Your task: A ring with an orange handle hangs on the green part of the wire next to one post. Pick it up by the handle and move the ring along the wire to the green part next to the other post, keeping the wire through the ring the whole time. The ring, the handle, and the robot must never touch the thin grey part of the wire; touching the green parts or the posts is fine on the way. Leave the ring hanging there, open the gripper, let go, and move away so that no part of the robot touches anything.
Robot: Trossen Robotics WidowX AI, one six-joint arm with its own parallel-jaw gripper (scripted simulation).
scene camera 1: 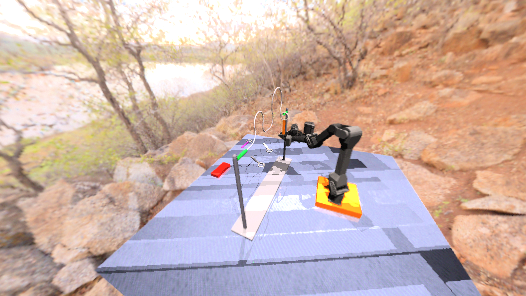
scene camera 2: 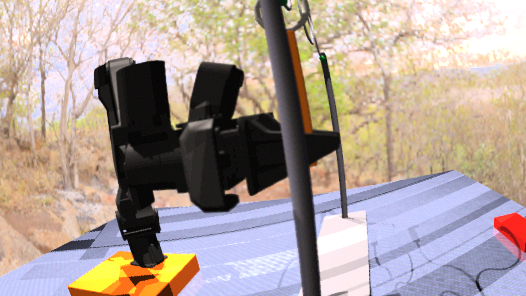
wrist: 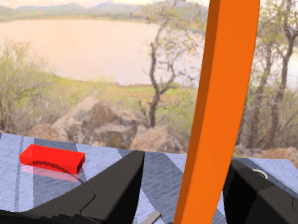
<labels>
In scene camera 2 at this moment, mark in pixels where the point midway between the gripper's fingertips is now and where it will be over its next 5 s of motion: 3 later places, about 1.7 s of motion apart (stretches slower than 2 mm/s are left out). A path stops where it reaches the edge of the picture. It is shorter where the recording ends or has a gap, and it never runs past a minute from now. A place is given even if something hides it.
The gripper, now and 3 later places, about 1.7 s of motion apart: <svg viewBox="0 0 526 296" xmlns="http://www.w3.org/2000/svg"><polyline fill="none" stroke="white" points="339,139 344,123 346,117 309,70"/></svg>
</labels>
